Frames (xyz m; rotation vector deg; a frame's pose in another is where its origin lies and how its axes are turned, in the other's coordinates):
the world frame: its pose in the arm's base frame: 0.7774 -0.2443 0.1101 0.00 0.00 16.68
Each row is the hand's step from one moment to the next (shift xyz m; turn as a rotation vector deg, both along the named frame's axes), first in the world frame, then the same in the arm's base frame.
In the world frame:
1: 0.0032 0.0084 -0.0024 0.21 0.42 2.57
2: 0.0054 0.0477 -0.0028 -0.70 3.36 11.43
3: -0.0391 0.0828 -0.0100 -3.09 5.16 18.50
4: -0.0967 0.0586 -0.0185 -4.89 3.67 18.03
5: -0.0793 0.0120 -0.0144 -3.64 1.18 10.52
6: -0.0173 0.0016 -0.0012 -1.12 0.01 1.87
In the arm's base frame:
1: 0.0007 0.0090 -0.0024 0.08 0.46 2.57
2: -0.0085 0.0472 -0.0028 -1.63 3.02 11.43
3: -0.0612 0.0681 -0.0100 -4.44 4.06 18.50
4: -0.1095 0.0284 -0.0185 -5.74 2.11 18.03
5: -0.0794 -0.0113 -0.0144 -3.83 0.09 10.52
6: -0.0170 -0.0034 -0.0012 -1.08 -0.31 1.87

